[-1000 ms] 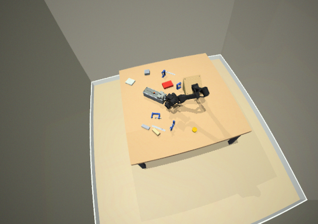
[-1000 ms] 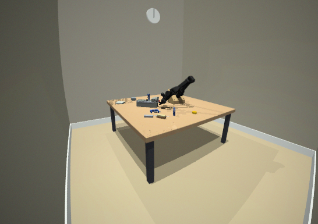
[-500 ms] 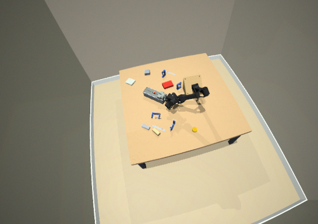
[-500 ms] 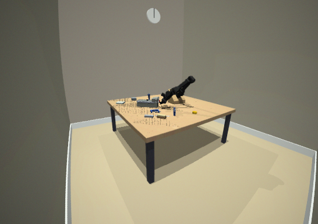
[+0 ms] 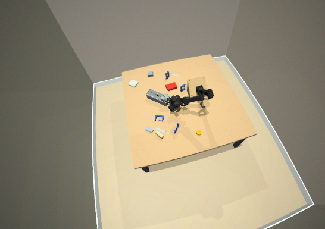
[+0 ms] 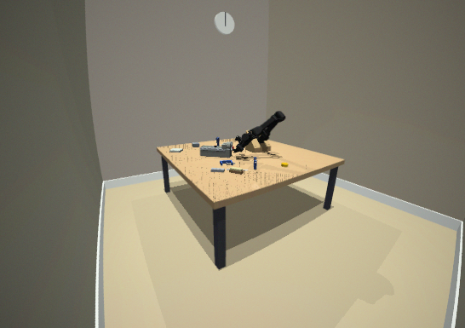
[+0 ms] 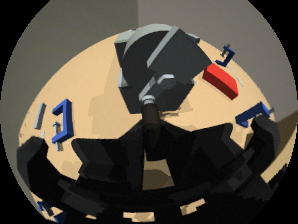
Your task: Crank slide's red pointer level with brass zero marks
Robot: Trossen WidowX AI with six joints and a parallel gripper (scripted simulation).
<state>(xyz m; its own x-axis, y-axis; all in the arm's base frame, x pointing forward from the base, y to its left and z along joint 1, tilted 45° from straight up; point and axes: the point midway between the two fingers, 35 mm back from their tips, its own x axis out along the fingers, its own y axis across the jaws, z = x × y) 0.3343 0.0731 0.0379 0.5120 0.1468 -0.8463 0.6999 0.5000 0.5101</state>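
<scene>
My gripper tip is now 20 mm below the dark crank handle, 10 mm to the right of it and 10 mm past it. Round my gripper tip: red pointer 120 mm to the right, 110 mm ahead, 40 mm above; tan block 310 mm to the left, 190 mm ahead, 20 mm below; yellow disc 400 mm to the left, 190 mm behind, 30 mm below.
</scene>
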